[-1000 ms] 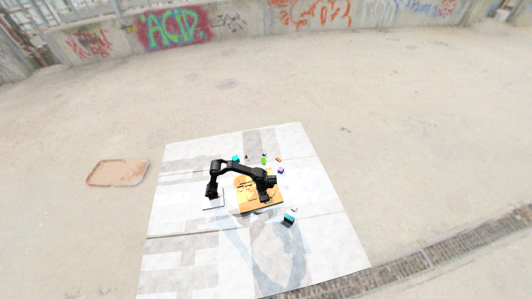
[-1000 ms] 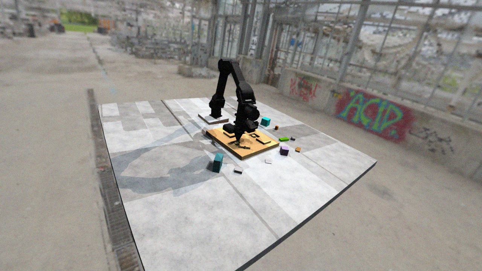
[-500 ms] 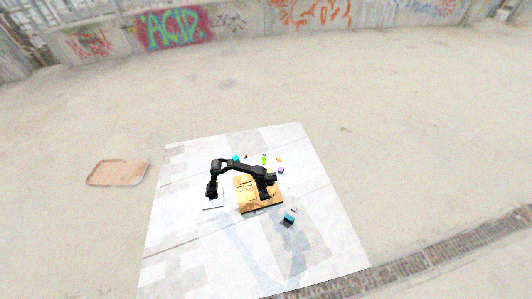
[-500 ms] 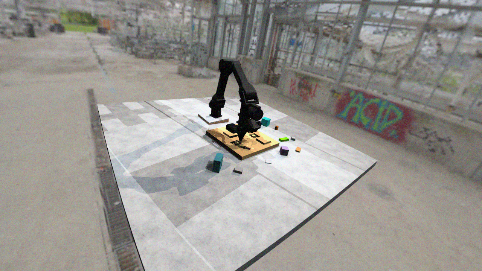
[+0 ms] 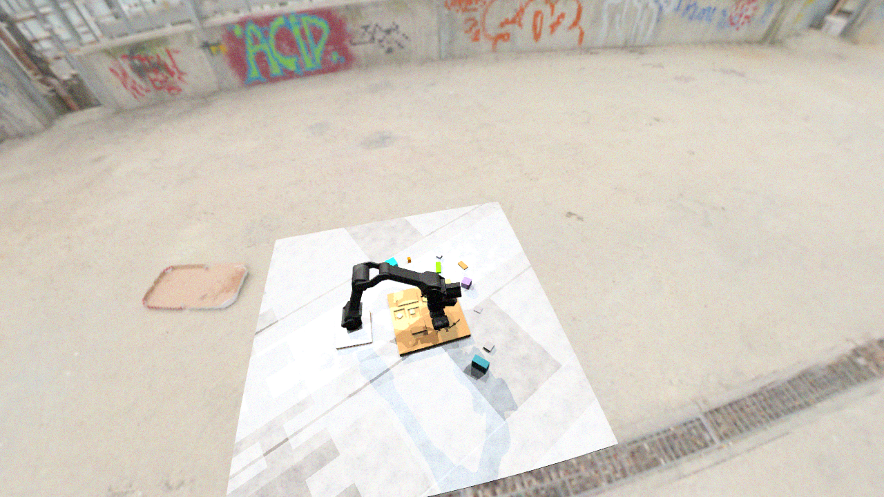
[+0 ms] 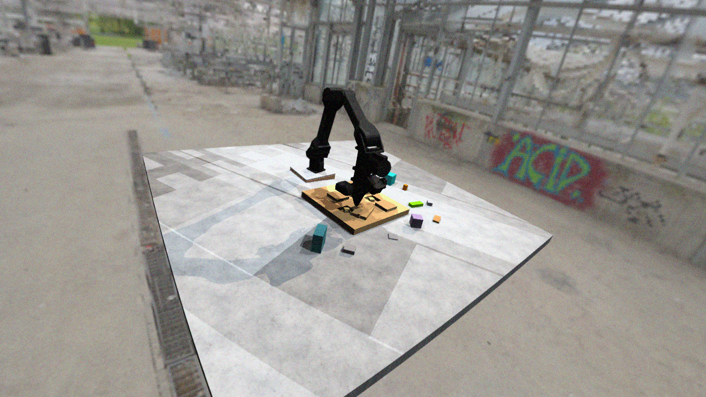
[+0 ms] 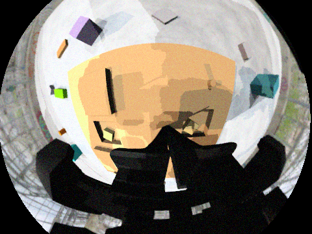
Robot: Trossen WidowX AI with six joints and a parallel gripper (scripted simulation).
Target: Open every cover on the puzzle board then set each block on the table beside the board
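Now: the tan puzzle board 30 mm behind my gripper tip and 50 mm to the left of it. From my gripper tip the other things lie so: grey piece: 150 mm ahead, 190 mm to the right, 20 mm below; then teal block: 80 mm ahead, 260 mm to the right, 10 mm above; then purple cube: 190 mm ahead, 120 mm to the left, 10 mm below.
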